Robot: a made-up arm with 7 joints.
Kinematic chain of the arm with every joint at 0, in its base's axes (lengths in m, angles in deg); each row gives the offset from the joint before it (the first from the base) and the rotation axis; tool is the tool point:
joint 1: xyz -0.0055 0.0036 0.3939 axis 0 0.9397 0.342
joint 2: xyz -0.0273 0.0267 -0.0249 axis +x
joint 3: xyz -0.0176 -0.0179 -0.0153 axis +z
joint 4: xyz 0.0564 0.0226 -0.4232 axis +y
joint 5: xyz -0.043 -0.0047 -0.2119 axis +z
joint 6: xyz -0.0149 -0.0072 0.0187 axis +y
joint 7: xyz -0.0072 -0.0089 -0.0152 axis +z
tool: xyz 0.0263 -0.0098 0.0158
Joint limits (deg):
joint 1: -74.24..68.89
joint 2: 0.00..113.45
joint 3: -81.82..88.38
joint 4: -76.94..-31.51
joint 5: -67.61..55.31
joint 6: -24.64..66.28
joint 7: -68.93..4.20
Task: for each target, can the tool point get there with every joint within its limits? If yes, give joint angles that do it. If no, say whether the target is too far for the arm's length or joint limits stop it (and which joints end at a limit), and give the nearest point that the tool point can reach.
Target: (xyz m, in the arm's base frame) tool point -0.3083 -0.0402 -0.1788
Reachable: yes | joints 31.85 14.26 -62.70 -54.55 4.97 55.00 -45.18
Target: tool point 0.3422 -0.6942 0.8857
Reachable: no: too far | nearest point 0.4910 -0.2797 0.3429 | short by 0.699 m
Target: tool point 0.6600 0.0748 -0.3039
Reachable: no: too far | nearest point 0.4734 0.0610 -0.1060 | short by 0.272 m
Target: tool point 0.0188 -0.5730 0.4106
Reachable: no: joint limits stop it (at a limit: joint 1, joint 2, joint 4, joint 5) | nearest point 0.4161 -0.3373 0.2146 | short by 0.502 m
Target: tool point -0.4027 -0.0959 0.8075
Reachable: no: joint limits stop it (at a limit: joint 2, joint 3, joint 4, joint 5) | nearest point -0.1633 0.4180 0.7234 | short by 0.573 m
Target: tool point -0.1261 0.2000 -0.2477
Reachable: yes | joints 13.25 27.51 -56.13 -45.57 -53.59 49.70 -35.06
